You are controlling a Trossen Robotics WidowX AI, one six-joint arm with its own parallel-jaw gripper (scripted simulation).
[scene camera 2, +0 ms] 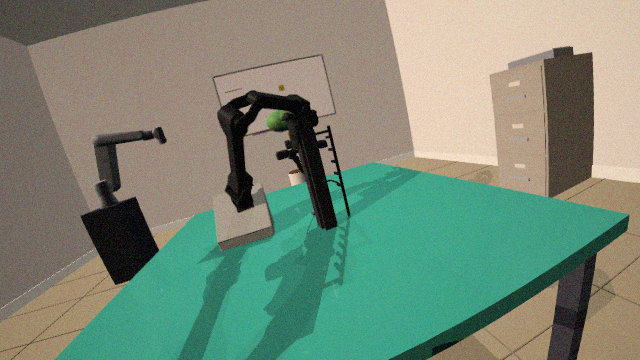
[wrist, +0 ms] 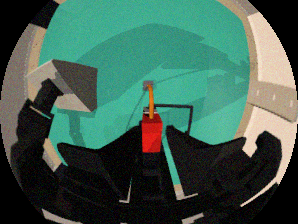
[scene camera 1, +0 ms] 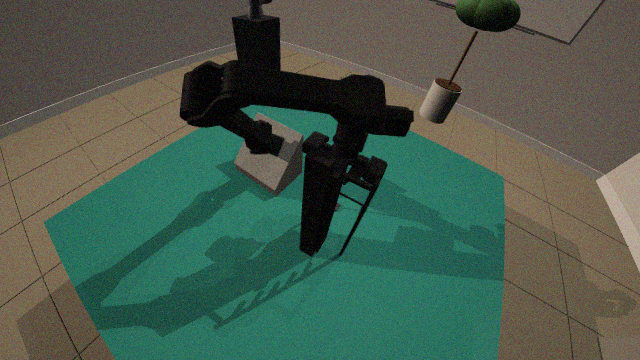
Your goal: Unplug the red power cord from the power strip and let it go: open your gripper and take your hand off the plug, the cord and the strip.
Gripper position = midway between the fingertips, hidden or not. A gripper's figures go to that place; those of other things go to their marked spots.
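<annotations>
My gripper [wrist: 152, 129] is sitting 100 mm from the lens, and there's a red plug [wrist: 151, 128] that's 100 mm from the lens as well.
</annotations>
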